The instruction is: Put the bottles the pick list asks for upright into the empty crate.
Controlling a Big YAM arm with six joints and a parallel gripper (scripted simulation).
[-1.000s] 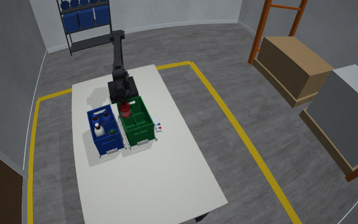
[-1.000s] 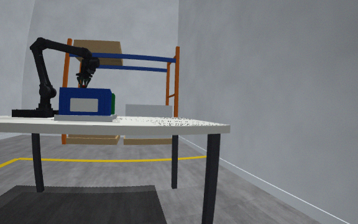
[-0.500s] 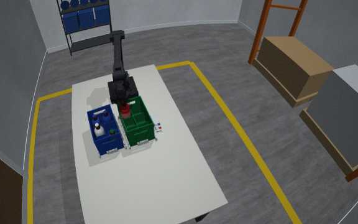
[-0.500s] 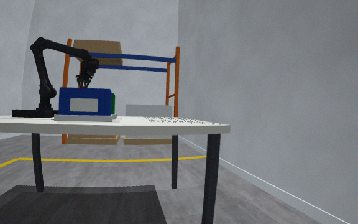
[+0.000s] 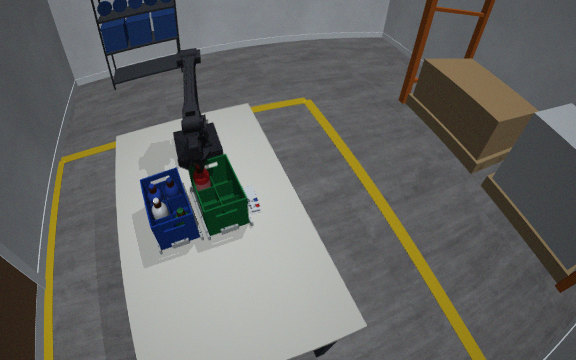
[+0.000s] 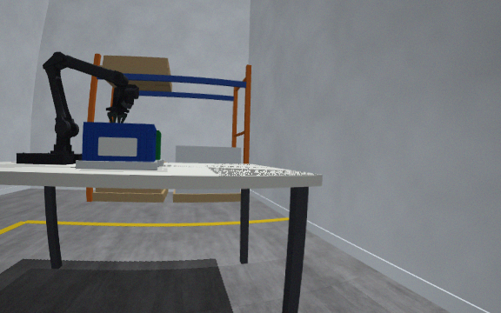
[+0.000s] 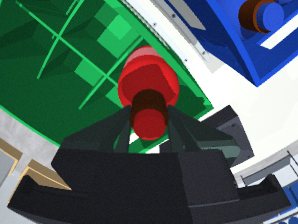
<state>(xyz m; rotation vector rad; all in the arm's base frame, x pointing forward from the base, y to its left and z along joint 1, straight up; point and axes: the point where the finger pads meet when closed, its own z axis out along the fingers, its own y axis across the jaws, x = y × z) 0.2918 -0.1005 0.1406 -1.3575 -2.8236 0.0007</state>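
Now: the red bottle 60 mm below my hand. From my hand the other things lie so: blue crate 50 mm ahead, 190 mm to the right, 110 mm below; then green crate 90 mm ahead, 30 mm to the left, 110 mm below; then blue bottle 30 mm behind, 140 mm to the right, 100 mm below.
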